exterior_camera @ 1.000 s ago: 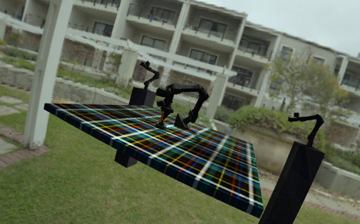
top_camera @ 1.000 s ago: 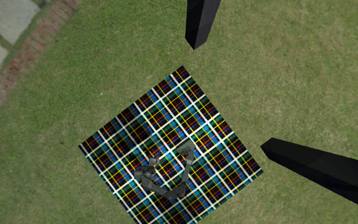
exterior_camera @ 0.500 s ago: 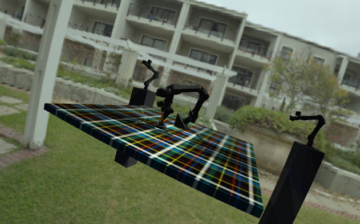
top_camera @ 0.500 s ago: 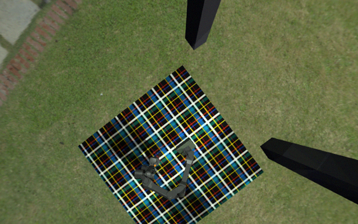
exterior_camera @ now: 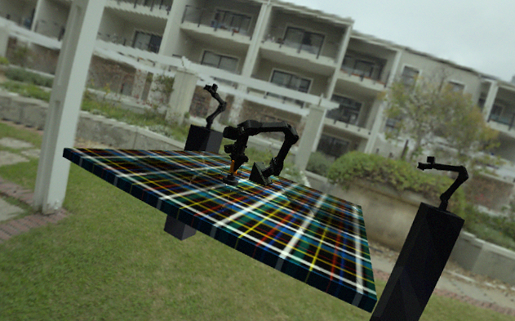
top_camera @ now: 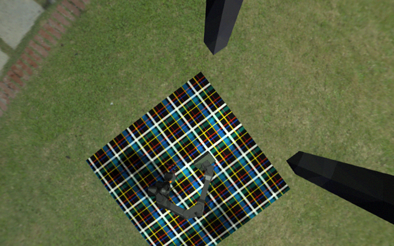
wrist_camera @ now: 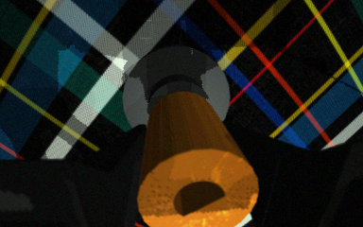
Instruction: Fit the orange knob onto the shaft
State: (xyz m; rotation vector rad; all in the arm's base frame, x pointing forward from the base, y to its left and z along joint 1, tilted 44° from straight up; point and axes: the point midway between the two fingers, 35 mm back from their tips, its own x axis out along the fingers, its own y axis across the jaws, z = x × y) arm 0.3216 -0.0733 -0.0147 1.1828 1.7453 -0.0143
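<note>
The orange knob lies 20 mm above my gripper tip. From my gripper tip the other things lie so: round dark pedestal: 40 mm below.
</note>
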